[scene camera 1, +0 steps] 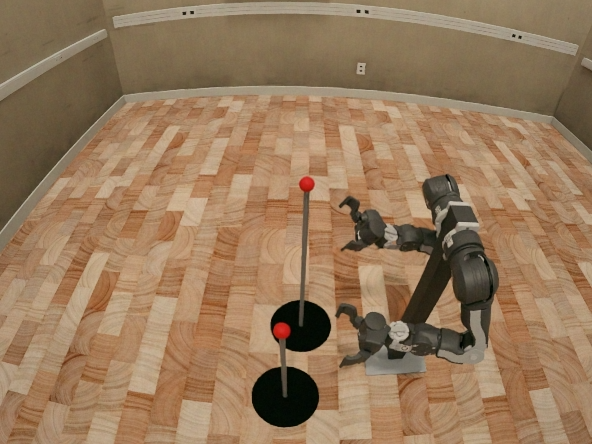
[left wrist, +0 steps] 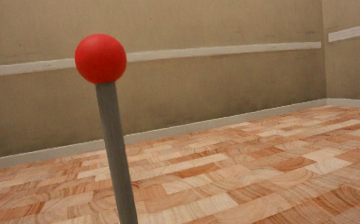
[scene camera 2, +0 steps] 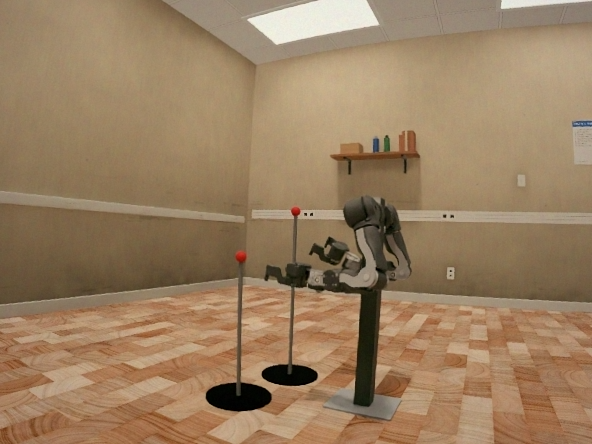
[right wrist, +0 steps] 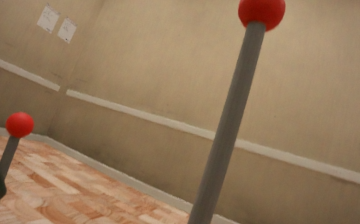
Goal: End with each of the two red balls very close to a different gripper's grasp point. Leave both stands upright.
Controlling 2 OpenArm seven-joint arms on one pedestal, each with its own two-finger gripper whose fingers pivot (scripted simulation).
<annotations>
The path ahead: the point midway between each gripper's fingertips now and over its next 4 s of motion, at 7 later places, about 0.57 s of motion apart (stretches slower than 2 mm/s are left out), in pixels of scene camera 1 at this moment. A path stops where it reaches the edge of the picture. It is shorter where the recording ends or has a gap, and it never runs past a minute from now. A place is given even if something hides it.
The left gripper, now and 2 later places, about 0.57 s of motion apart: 339, 335; 324, 334; 304, 332
The right gripper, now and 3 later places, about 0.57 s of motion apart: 344, 222; 343, 211; 333, 201; 319, 192
</annotations>
